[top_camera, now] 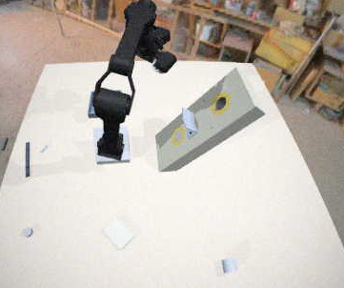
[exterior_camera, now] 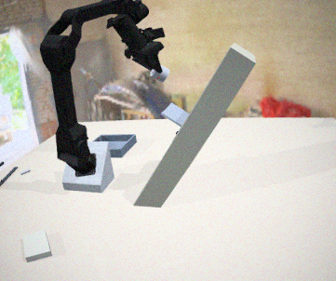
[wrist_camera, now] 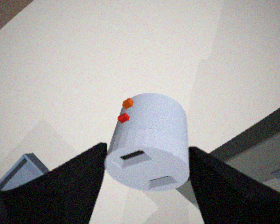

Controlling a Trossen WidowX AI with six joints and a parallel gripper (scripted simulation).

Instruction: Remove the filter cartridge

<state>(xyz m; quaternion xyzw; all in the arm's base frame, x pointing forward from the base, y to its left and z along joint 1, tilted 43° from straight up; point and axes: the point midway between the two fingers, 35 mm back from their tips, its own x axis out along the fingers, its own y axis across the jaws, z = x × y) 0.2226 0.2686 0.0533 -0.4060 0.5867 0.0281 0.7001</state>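
Right now my gripper tip is 270 mm above the tray, 220 mm past it and 120 mm to the right of it. The rest, counted from my gripper tip: small disc: 550 mm behind, 420 mm to the right, 280 mm below; pale square: 480 mm to the right, 270 mm below, 240 mm behind; round filter cartridge: right at my gripper tip.
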